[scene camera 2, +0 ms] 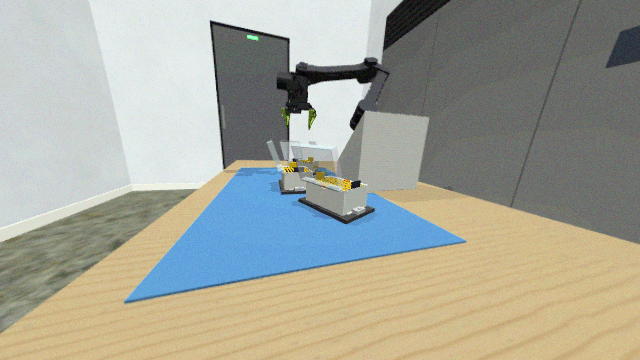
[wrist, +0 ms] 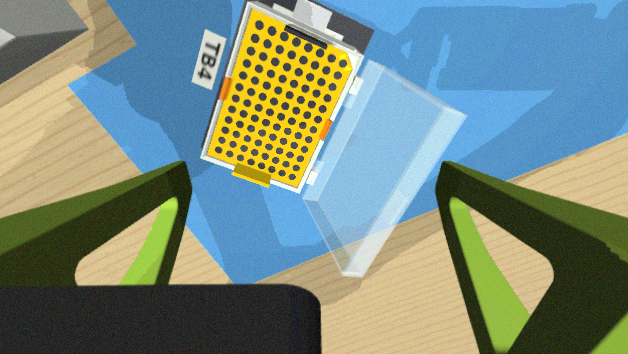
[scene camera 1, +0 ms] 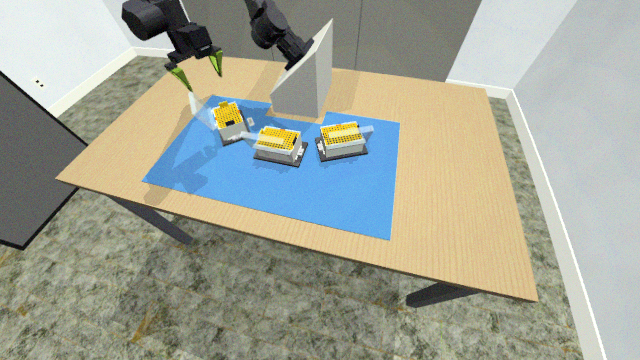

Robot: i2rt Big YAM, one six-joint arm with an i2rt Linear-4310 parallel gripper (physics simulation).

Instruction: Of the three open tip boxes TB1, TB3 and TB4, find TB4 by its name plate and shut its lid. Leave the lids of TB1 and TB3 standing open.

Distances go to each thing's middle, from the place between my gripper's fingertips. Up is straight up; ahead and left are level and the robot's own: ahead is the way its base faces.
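The name plate (wrist: 212,46) is 20 cm below my hand, and it's also 4 cm to the left of it and 8 cm behind it. There's the clear lid (wrist: 391,134) too, which is 2 cm ahead of my hand, 5 cm to the right of it and 9 cm below it.
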